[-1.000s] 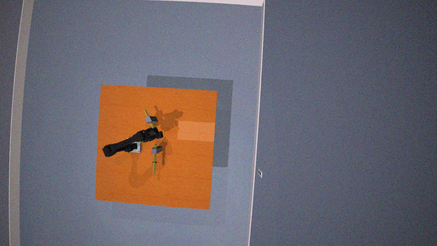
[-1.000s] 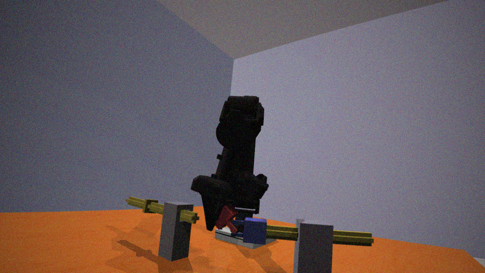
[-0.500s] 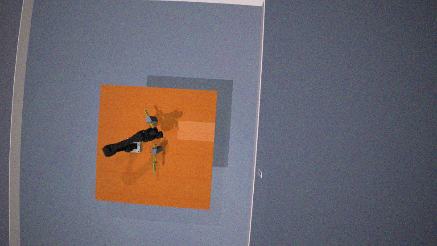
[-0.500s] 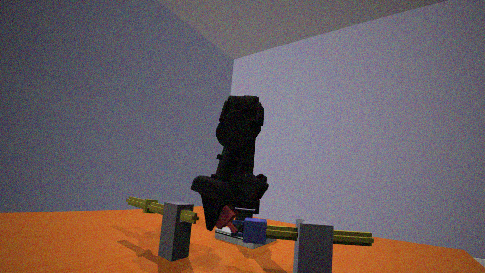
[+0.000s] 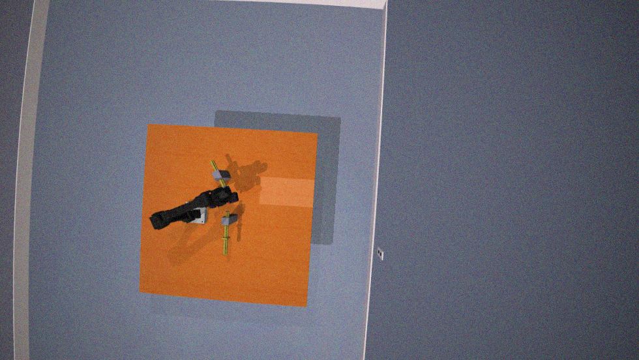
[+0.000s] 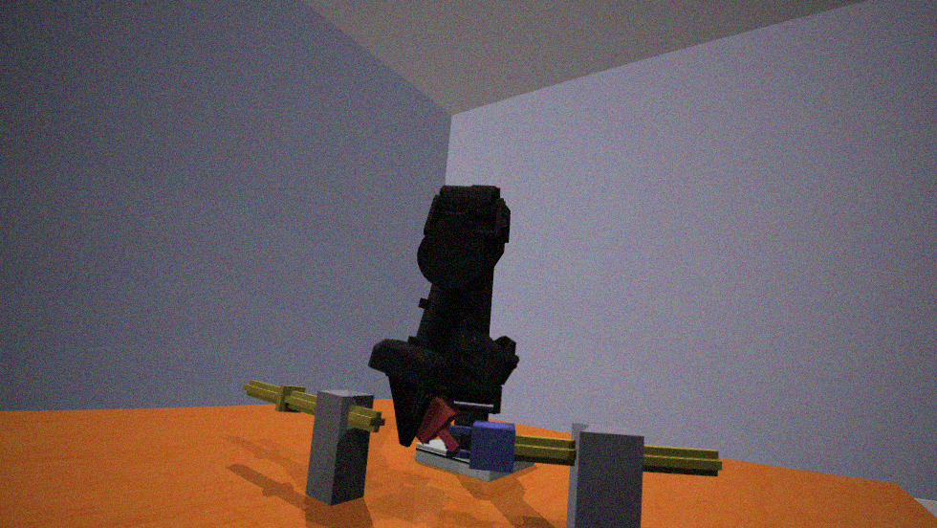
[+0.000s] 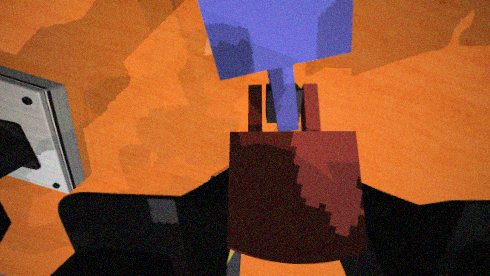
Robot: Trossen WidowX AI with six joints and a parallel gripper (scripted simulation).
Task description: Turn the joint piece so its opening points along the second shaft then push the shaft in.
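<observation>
Now: the dark red square joint piece 30 mm above my gripper tip and 20 mm to the left of it.
</observation>
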